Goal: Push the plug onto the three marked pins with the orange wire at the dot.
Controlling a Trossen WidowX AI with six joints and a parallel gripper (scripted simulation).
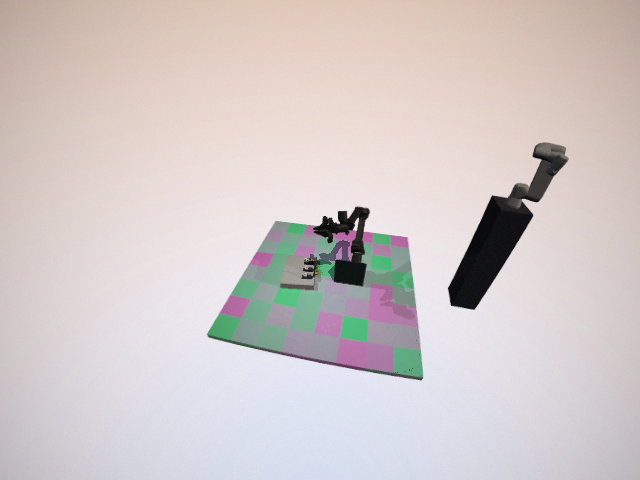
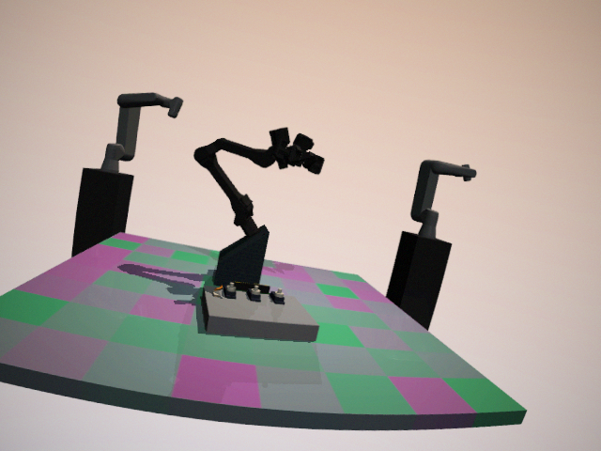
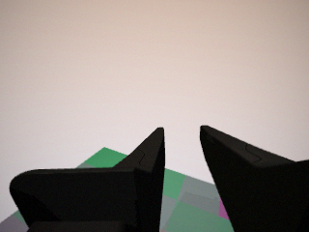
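Right now the yellow band is 430 mm below my gripper tip, 160 mm to the right of it and 30 mm ahead of it. Also, from my gripper tip: pin strip (440 mm below, 110 mm to the right, 20 mm ahead); grey holder (480 mm below, 180 mm ahead, 80 mm to the right).
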